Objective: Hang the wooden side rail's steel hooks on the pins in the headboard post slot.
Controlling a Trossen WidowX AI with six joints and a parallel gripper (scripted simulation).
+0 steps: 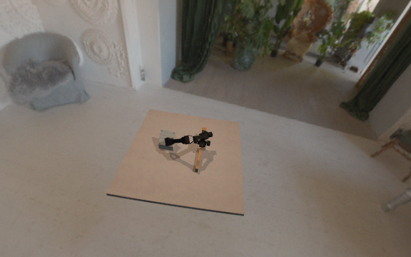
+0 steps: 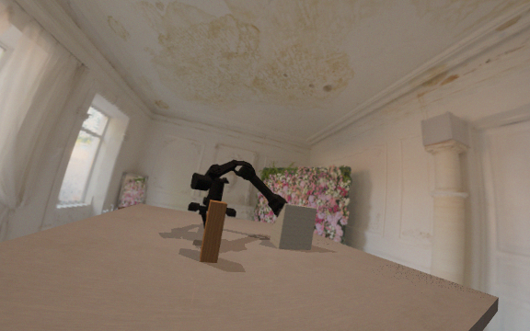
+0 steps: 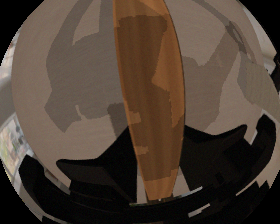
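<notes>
Right now the wooden headboard post is 170 mm to the left of my gripper tip and 40 mm above it.
</notes>
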